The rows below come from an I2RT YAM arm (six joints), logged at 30 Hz.
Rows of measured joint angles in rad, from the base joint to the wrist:
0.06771, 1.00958, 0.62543, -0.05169, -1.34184, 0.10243
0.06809, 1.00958, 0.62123, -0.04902, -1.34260, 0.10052
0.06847, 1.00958, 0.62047, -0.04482, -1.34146, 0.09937
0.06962, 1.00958, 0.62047, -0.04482, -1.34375, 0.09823
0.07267, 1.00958, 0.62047, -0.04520, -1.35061, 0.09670
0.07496, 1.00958, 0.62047, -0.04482, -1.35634, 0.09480
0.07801, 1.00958, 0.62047, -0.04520, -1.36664, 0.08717
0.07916, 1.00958, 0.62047, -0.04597, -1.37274, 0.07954
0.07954, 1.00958, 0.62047, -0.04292, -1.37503, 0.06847
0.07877, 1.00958, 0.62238, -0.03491, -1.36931, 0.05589
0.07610, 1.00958, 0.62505, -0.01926, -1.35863, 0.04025
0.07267, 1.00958, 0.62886, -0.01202, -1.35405, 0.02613
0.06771, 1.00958, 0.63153, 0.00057, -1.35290, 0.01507
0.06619, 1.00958, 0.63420, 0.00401, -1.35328, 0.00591
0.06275, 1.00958, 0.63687, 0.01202, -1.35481, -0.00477
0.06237, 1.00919, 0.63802, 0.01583, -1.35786, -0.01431
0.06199, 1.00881, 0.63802, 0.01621, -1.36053, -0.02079
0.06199, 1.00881, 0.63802, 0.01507, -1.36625, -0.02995
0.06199, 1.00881, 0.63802, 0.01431, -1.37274, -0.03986
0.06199, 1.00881, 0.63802, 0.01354, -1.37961, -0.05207
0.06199, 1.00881, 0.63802, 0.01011, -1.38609, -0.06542
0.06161, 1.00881, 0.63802, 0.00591, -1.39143, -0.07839
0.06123, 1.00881, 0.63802, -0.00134, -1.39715, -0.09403
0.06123, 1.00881, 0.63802, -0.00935, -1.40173, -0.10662
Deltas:
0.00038, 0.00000, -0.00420, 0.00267, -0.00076, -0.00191
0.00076, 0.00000, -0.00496, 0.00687, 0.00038, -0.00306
0.00191, 0.00000, -0.00496, 0.00687, -0.00191, -0.00420
0.00496, 0.00000, -0.00496, 0.00649, -0.00877, -0.00573
0.00725, 0.00000, -0.00496, 0.00687, -0.01450, -0.00763
0.01030, 0.00000, -0.00496, 0.00649, -0.02480, -0.01526
0.01145, 0.00000, -0.00496, 0.00572, -0.03090, -0.02289
0.01183, 0.00000, -0.00496, 0.00877, -0.03319, -0.03396
0.01106, 0.00000, -0.00305, 0.01678, -0.02747, -0.04654
0.00839, 0.00000, -0.00038, 0.03243, -0.01679, -0.06218
0.00496, 0.00000, 0.00343, 0.03967, -0.01221, -0.07630
0.00000, 0.00000, 0.00610, 0.05226, -0.01106, -0.08736
-0.00152, 0.00000, 0.00877, 0.05570, -0.01144, -0.09652
-0.00496, 0.00000, 0.01144, 0.06371, -0.01297, -0.10720
-0.00534, -0.00039, 0.01259, 0.06752, -0.01602, -0.11674
-0.00572, -0.00077, 0.01259, 0.06790, -0.01869, -0.12322
-0.00572, -0.00077, 0.01259, 0.06676, -0.02441, -0.13238
-0.00572, -0.00077, 0.01259, 0.06600, -0.03090, -0.14229
-0.00572, -0.00077, 0.01259, 0.06523, -0.03777, -0.15450
-0.00572, -0.00077, 0.01259, 0.06180, -0.04425, -0.16785
-0.00610, -0.00077, 0.01259, 0.05760, -0.04959, -0.18082
-0.00648, -0.00077, 0.01259, 0.05035, -0.05531, -0.19646
-0.00648, -0.00077, 0.01259, 0.04234, -0.05989, -0.20905

